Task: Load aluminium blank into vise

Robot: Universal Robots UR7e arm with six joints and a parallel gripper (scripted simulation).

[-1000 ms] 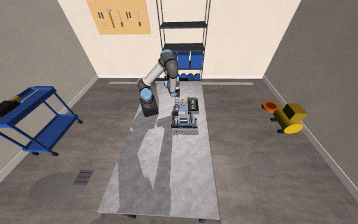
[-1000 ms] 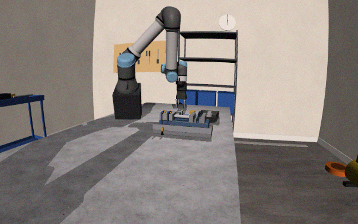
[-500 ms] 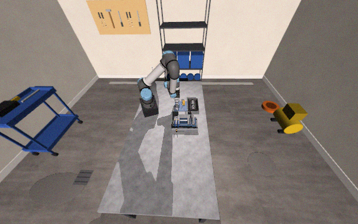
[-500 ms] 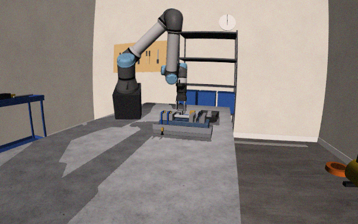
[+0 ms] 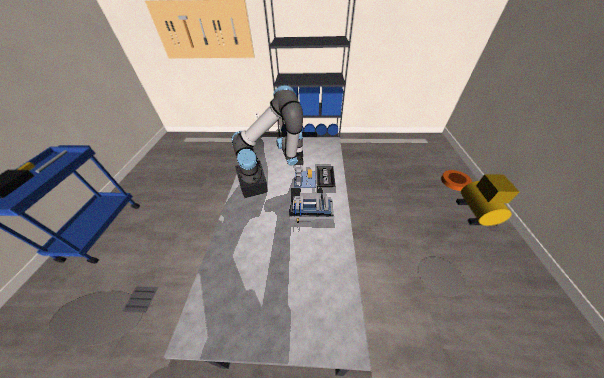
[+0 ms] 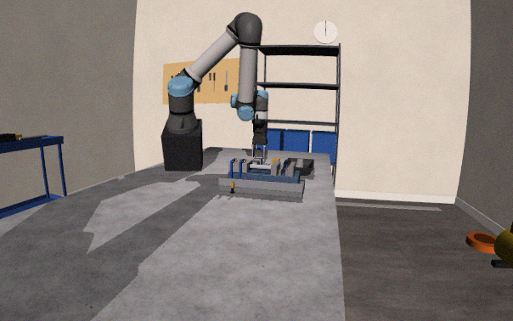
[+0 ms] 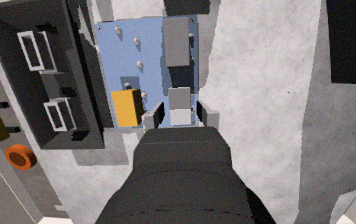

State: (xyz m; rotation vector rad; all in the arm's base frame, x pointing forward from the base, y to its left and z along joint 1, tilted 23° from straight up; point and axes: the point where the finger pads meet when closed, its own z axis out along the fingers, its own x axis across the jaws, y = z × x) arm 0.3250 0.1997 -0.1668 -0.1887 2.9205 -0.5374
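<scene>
Now: the brass blank 90 mm ahead of my hand, 40 mm below it and 10 mm to the left of it. The rest, counted from my hand: vise (360 mm to the right, 140 mm ahead, 30 mm below).
</scene>
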